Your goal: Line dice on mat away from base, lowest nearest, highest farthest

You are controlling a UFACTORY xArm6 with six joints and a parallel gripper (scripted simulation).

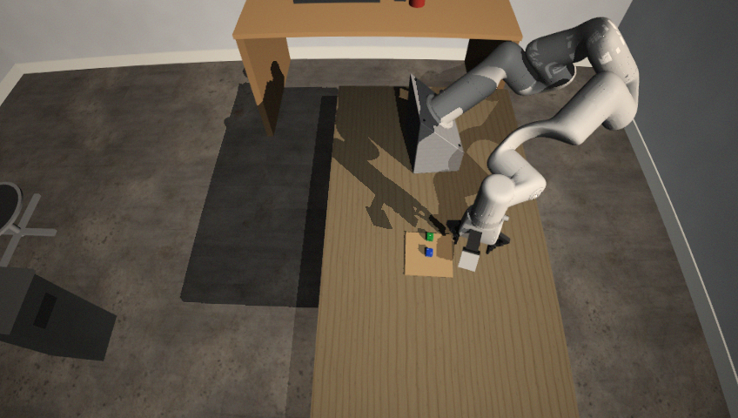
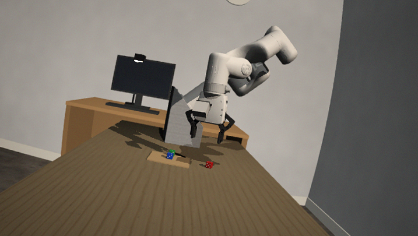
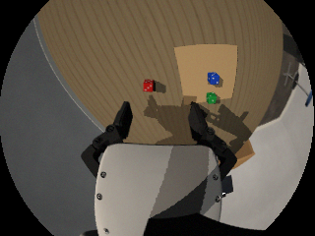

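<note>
The red die is 9 cm below my hand and 3 cm to the left of it. The rest, counted from my hand: green die: 11 cm to the right, 9 cm below, 5 cm behind; then tan mat: 11 cm to the right, 10 cm below; then blue die: 11 cm to the right, 9 cm below.
</note>
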